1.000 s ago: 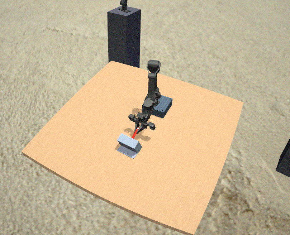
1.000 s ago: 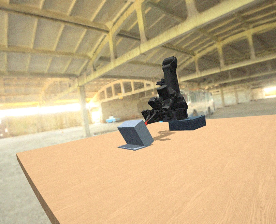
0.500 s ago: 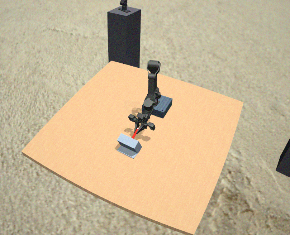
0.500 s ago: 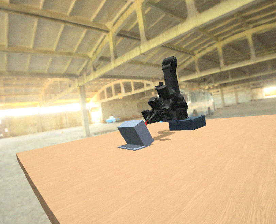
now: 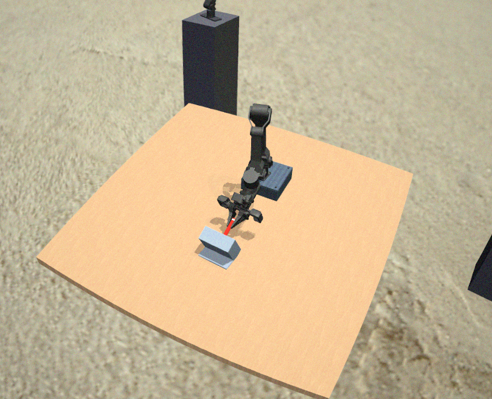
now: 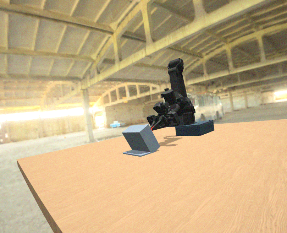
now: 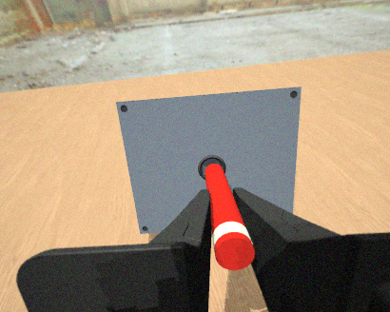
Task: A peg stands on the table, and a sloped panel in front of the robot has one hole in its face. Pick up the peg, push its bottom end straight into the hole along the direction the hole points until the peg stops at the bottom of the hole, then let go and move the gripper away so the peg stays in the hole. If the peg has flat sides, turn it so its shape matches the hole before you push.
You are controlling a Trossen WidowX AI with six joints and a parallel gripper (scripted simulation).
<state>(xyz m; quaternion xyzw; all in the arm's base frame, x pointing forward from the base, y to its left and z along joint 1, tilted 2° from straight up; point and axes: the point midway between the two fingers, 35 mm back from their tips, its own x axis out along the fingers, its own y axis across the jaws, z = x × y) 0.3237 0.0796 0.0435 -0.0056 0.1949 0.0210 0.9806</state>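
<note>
The sloped panel is 7 cm ahead of my gripper tip and 3 cm below it. Round my gripper tip: red peg (2 cm behind, 1 cm above).
</note>
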